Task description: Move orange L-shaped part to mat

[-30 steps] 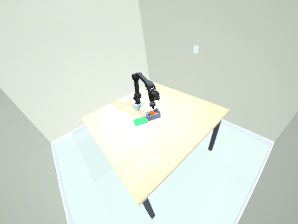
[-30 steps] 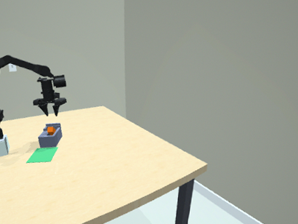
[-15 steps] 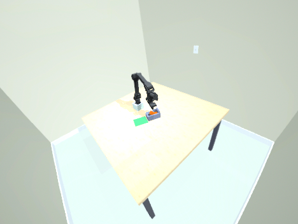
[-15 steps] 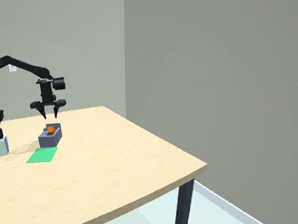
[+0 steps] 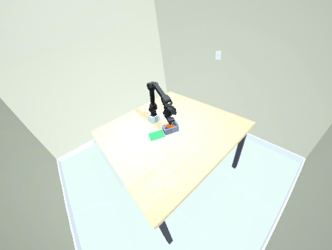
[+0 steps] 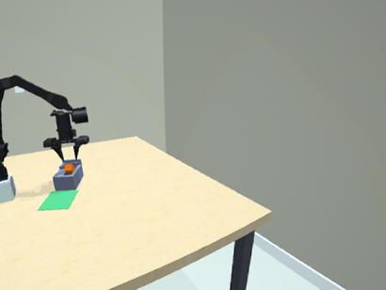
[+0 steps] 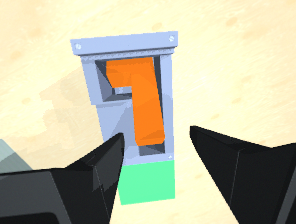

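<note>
Right now the orange L-shaped part is 4 cm to the left of my gripper tip and 7 cm below it. The rest, counted from my gripper tip: green mat: 10 cm behind, 12 cm to the right, 13 cm below.
</note>
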